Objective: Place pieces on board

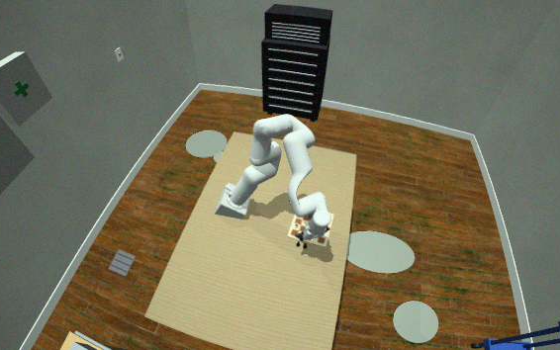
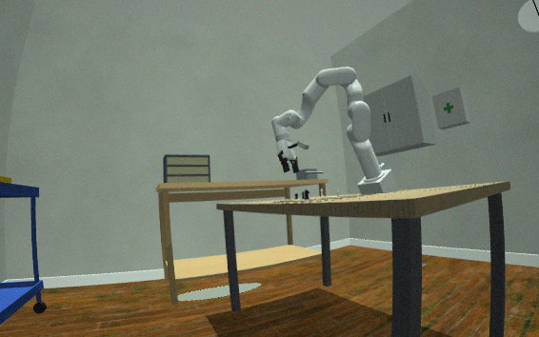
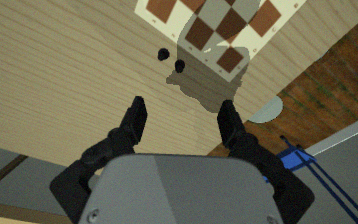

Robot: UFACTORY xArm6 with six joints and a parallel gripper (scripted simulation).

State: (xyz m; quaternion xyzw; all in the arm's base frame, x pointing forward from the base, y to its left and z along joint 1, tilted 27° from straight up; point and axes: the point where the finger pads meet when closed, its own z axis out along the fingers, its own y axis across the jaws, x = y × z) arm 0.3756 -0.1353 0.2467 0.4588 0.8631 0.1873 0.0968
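My gripper is now 10 mm past the black chess piece, 10 mm to the right of it and 140 mm above it. Round my hand: chessboard (20 mm behind, 150 mm to the left, 150 mm below); white pawn (60 mm behind, 290 mm to the left, 140 mm below).
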